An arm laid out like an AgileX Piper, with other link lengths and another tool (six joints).
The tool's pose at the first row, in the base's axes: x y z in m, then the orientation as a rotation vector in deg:
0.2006 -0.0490 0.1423 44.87 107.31 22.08
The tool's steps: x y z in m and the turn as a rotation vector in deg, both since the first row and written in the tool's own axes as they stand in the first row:
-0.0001 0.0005 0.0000 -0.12 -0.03 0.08
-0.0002 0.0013 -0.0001 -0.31 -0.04 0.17
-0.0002 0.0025 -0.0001 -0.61 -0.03 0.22
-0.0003 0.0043 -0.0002 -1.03 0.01 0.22
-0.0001 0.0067 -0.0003 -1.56 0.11 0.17
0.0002 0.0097 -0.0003 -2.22 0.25 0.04
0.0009 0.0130 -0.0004 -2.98 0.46 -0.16
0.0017 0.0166 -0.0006 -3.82 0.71 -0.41
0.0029 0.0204 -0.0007 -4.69 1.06 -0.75
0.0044 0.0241 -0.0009 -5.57 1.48 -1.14
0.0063 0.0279 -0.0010 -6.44 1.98 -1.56
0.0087 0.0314 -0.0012 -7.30 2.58 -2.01
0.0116 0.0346 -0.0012 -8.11 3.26 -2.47
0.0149 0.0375 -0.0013 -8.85 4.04 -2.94
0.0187 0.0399 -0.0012 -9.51 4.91 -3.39
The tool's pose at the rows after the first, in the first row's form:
0.2008 -0.0487 0.1427 44.87 107.22 22.23
0.2010 -0.0482 0.1432 44.83 107.12 22.45
0.2014 -0.0473 0.1439 44.67 107.01 22.76
0.2020 -0.0460 0.1451 44.39 106.91 23.16
0.2027 -0.0441 0.1464 43.98 106.84 23.65
0.2036 -0.0417 0.1479 43.40 106.79 24.23
0.2045 -0.0388 0.1494 42.68 106.80 24.89
0.2053 -0.0356 0.1511 41.86 106.82 25.60
0.2062 -0.0320 0.1525 40.92 106.95 26.33
0.2069 -0.0282 0.1537 39.91 107.14 27.06
0.2076 -0.0241 0.1546 38.88 107.42 27.81
0.2080 -0.0199 0.1551 37.81 107.80 28.57
0.2083 -0.0156 0.1549 36.76 108.26 29.32
0.2084 -0.0113 0.1544 35.73 108.83 30.04
0.2083 -0.0070 0.1531 34.75 109.50 30.75

